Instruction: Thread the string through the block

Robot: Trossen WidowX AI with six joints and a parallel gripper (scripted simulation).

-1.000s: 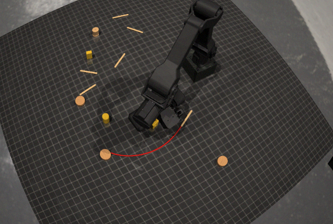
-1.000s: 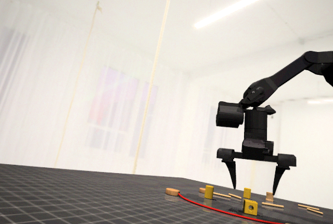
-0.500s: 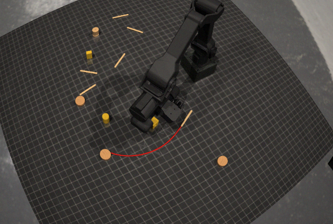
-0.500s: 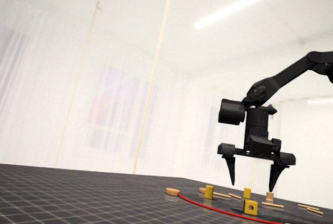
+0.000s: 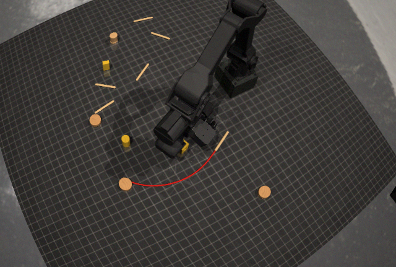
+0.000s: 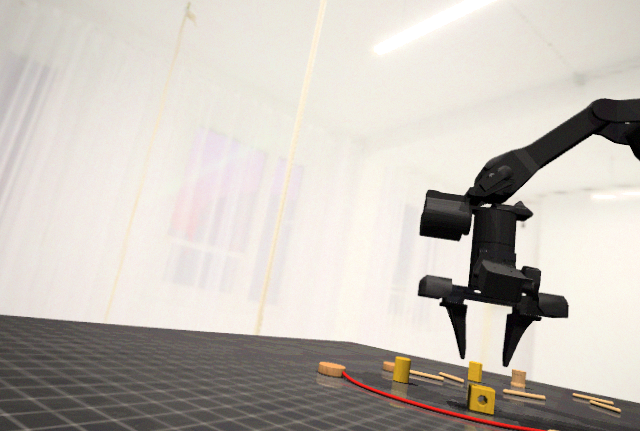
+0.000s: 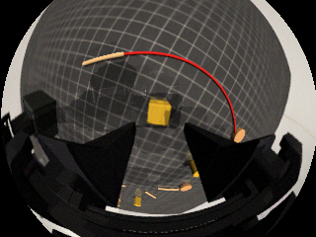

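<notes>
The thin wooden stick lies 100 mm behind my gripper tip, 60 mm to the left of it and 60 mm below it. Also, from my gripper tip: round wooden button: 210 mm ahead, 50 mm below; yellow cylinder: 130 mm ahead, 110 mm to the right, 40 mm below.
</notes>
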